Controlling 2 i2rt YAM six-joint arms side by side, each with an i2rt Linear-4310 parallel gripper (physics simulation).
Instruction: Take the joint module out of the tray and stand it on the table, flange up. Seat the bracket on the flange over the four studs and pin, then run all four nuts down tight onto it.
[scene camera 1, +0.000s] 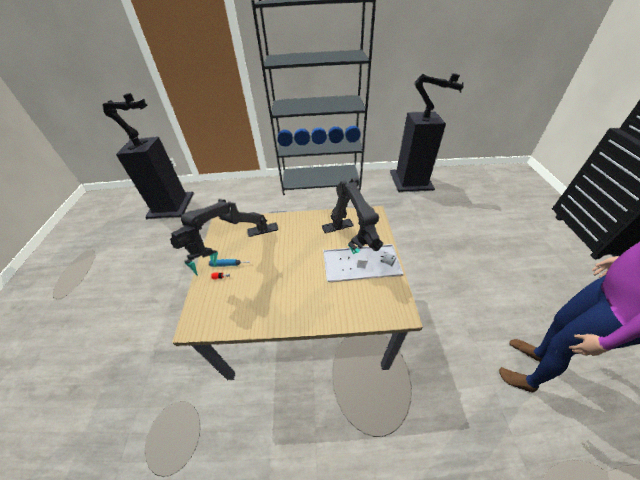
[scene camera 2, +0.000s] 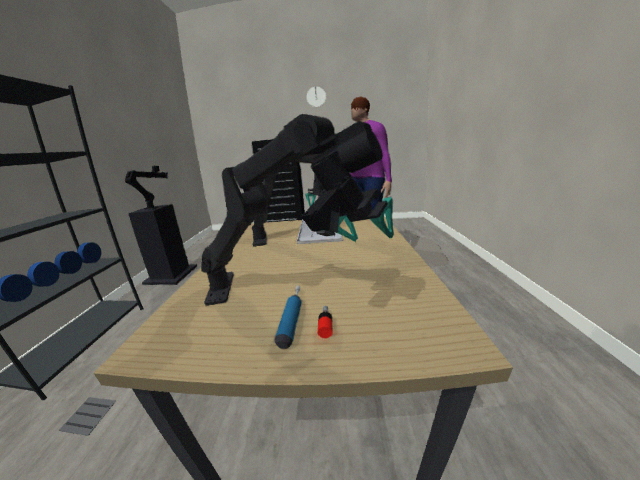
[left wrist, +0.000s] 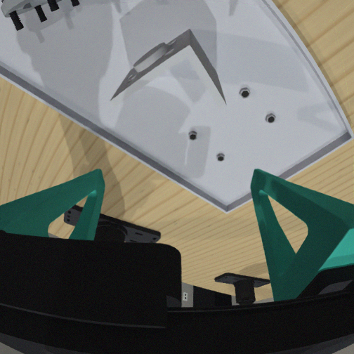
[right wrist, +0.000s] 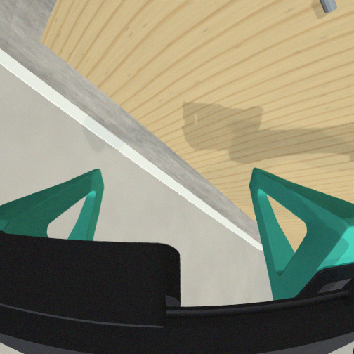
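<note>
The joint module (scene camera 1: 387, 259) lies in the right part of the white tray (scene camera 1: 336, 277) (left wrist: 165, 185); in the left wrist view its flange rim and dark studs show at the top left. The grey angled bracket (scene camera 1: 361, 264) (left wrist: 172, 49) lies near the tray's middle. Four nuts lie in the tray in the left wrist view, one of them a nut (left wrist: 244, 92) nearest the bracket. My left gripper (scene camera 1: 354, 248) (left wrist: 177, 177) is open and empty, above the tray's back edge. My right gripper (scene camera 1: 203, 264) (scene camera 2: 368, 236) (right wrist: 176, 176) is open and empty, raised over the table's left side in scene camera 1.
A blue driver (scene camera 1: 224, 262) (scene camera 2: 289, 320) and a short red driver (scene camera 1: 217, 275) (scene camera 2: 325, 325) lie on the wooden table (scene camera 1: 305, 315) (scene camera 2: 392, 356), near and below my right gripper. A shelf rack (scene camera 1: 267, 87) stands behind the table. A person (scene camera 1: 628, 289) (scene camera 2: 379, 149) stands beyond the tray's end.
</note>
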